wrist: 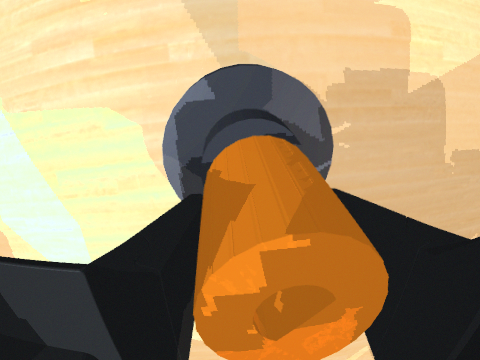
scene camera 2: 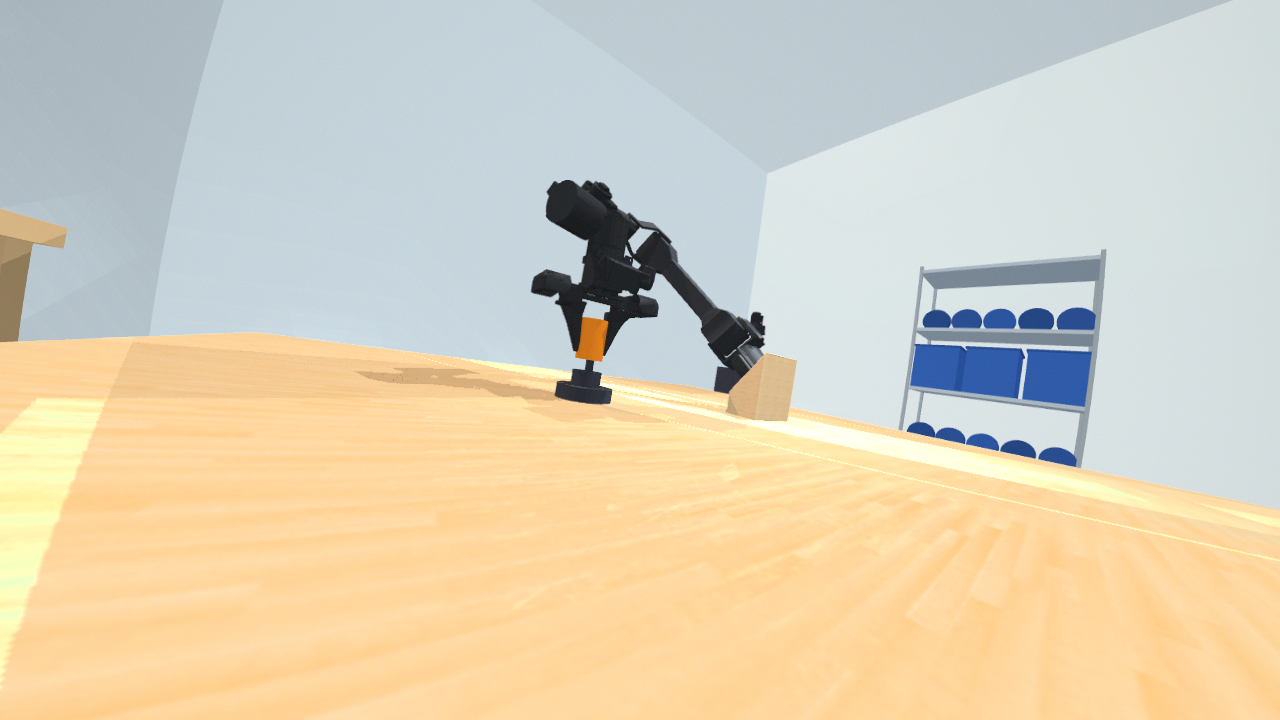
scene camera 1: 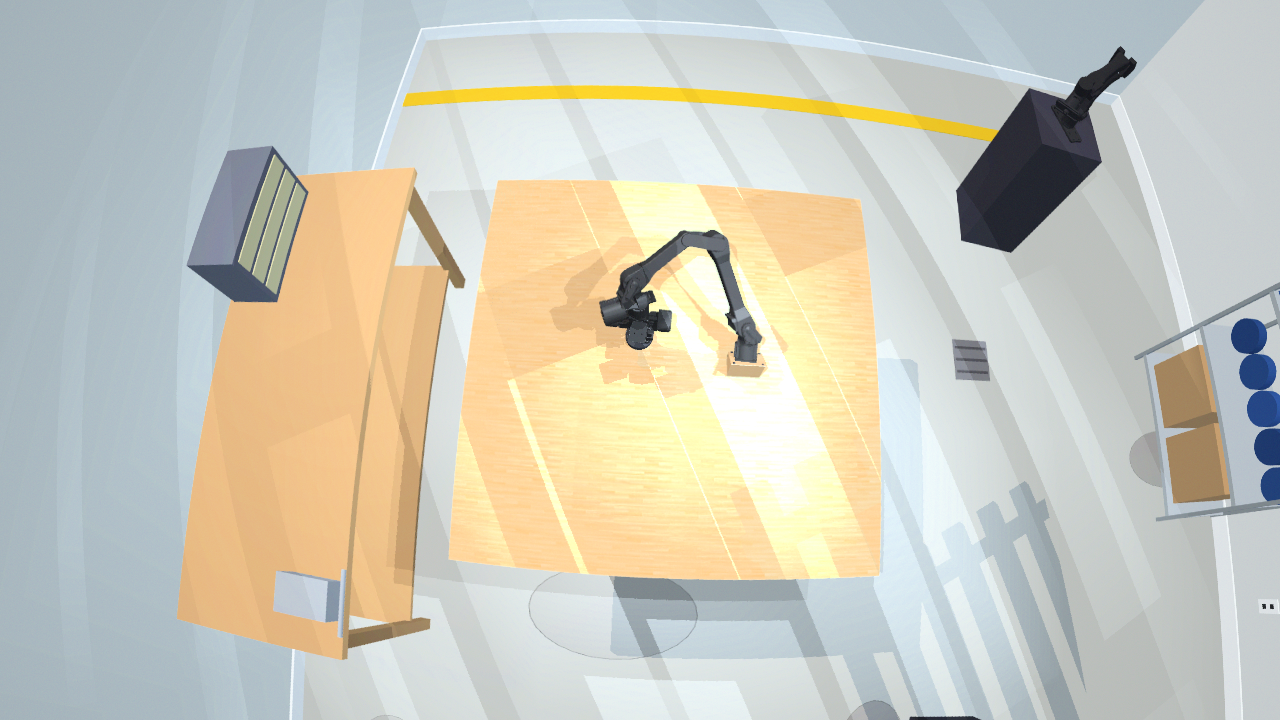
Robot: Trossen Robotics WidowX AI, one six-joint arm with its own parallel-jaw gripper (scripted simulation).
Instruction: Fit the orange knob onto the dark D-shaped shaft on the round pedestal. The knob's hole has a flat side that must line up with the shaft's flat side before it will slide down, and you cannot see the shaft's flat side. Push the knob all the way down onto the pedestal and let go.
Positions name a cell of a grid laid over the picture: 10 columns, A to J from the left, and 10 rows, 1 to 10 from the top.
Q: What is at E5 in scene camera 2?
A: My gripper.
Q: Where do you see a dark pedestal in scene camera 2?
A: At E6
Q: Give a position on a dark pedestal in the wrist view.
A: At F3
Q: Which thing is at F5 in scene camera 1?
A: My gripper.
